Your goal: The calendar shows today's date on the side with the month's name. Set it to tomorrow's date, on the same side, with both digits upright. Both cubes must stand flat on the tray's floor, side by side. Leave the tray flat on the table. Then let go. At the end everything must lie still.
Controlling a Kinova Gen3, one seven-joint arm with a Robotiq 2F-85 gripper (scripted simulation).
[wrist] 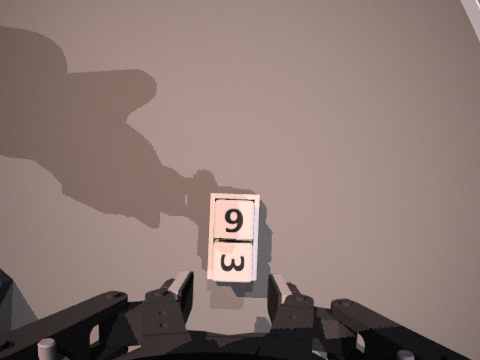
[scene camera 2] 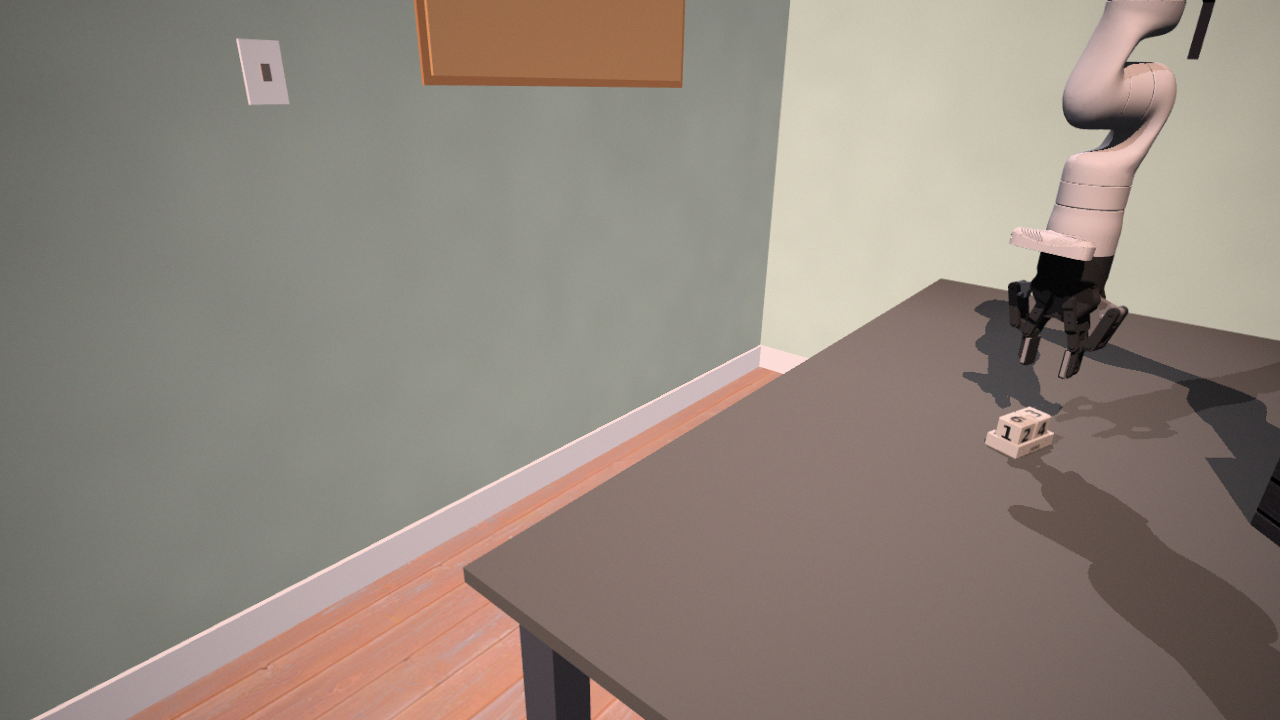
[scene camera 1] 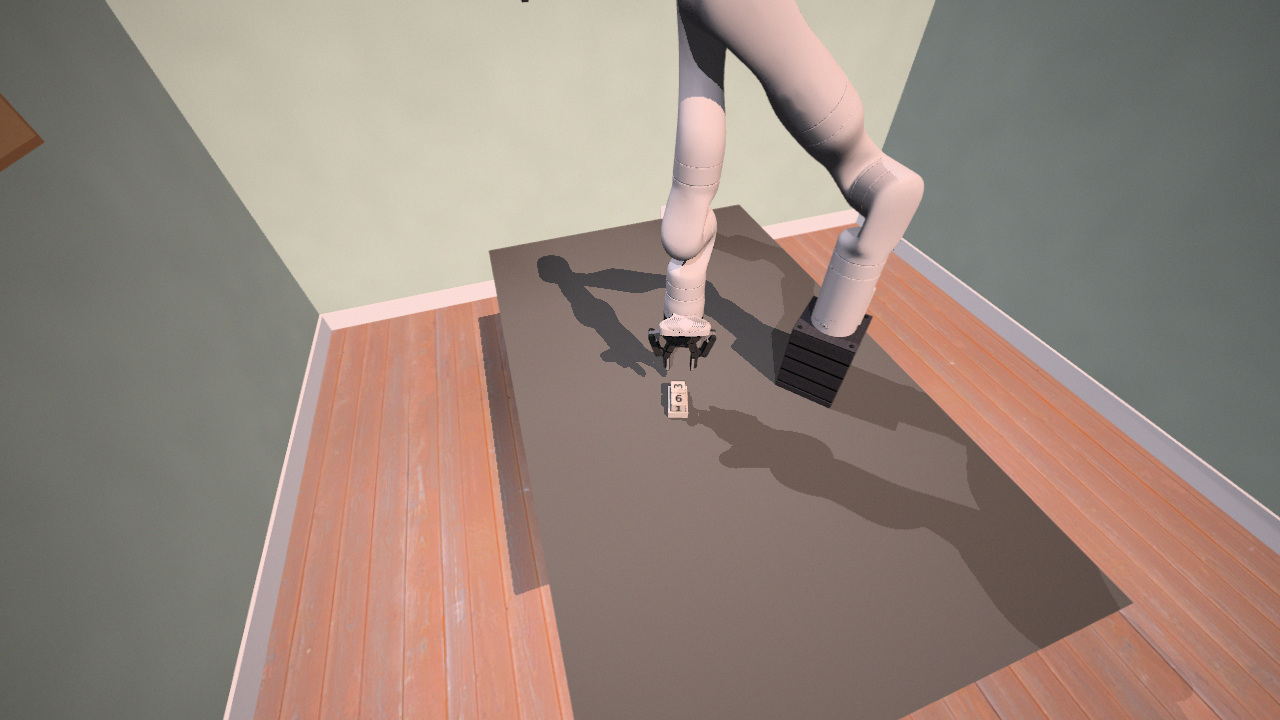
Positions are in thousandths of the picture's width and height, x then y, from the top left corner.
my gripper: wrist 480, 804; scene camera 2 817, 515; scene camera 1 531, 510
